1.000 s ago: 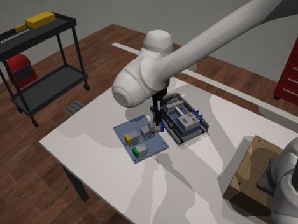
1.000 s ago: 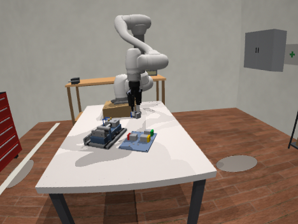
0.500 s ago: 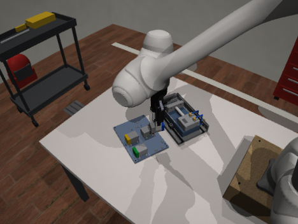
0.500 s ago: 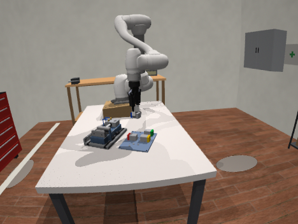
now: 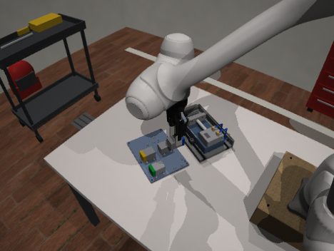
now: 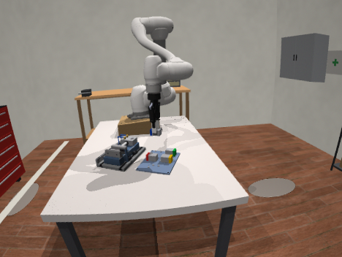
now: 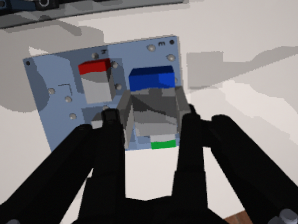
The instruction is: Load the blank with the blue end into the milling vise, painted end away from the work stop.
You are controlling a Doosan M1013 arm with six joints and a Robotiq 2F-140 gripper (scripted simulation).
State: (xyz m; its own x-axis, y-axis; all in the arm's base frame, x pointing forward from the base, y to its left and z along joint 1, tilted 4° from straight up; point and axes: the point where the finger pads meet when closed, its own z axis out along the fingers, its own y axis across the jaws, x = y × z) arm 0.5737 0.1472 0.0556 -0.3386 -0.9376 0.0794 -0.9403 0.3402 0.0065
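My hand is 30 mm short of the vise, 210 mm to the left of it and 150 mm above it. Also, from my hand: red-ended blank (90 mm ahead, 30 mm to the right, 160 mm below); then green blank (30 mm ahead, 90 mm to the left, 160 mm below); then blue-ended blank (30 mm below).
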